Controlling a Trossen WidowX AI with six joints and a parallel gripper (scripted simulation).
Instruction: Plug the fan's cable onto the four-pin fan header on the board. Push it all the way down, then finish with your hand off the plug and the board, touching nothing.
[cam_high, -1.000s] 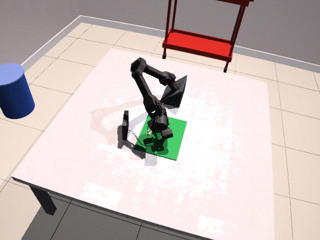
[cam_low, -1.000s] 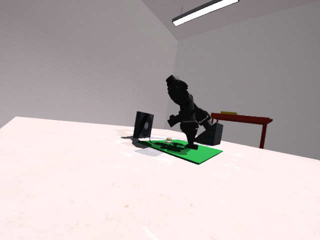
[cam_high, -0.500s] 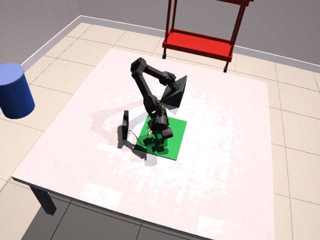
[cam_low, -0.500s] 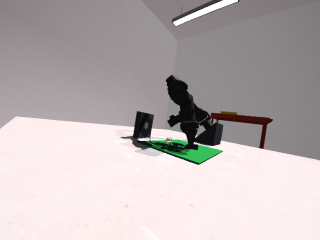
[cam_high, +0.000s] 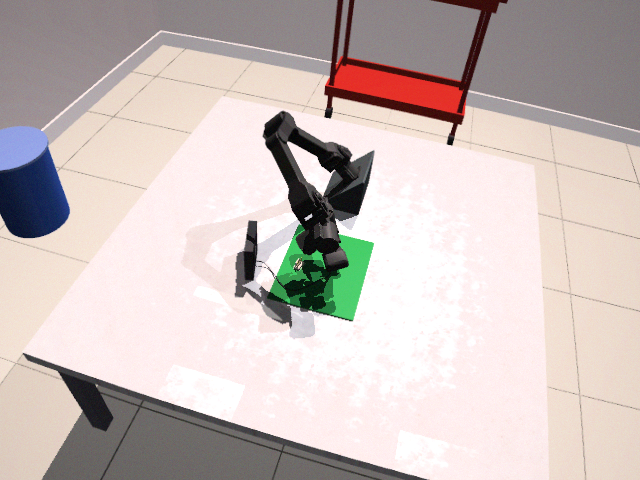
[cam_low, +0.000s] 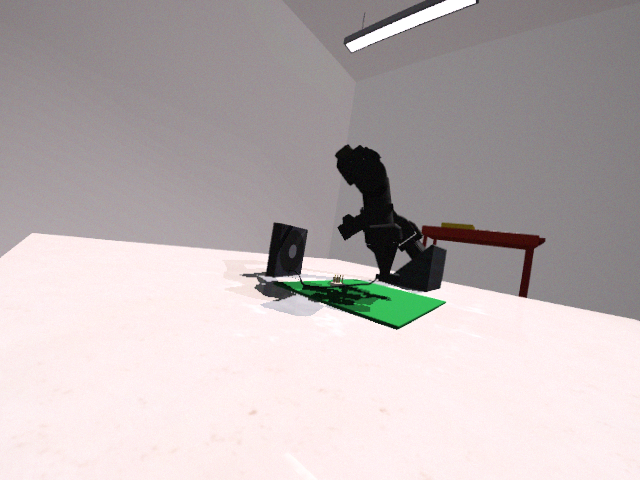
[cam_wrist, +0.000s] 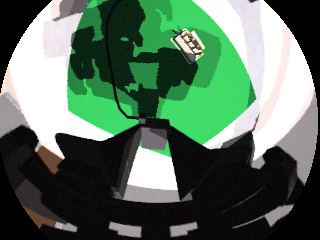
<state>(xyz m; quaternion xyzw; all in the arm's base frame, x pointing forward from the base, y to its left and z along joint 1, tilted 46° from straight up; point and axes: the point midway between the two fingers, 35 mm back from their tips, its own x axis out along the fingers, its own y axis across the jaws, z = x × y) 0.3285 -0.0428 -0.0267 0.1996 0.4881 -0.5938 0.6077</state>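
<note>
Now: the green board 50 mm below my gripper tip, 20 mm to the right of it and 10 mm ahead of it. Also, from my gripper tip: black fan (220 mm to the right, 40 mm ahead, 20 mm above); fan plug (10 mm to the left); four-pin header (100 mm to the right, 40 mm below, 10 mm ahead).
</note>
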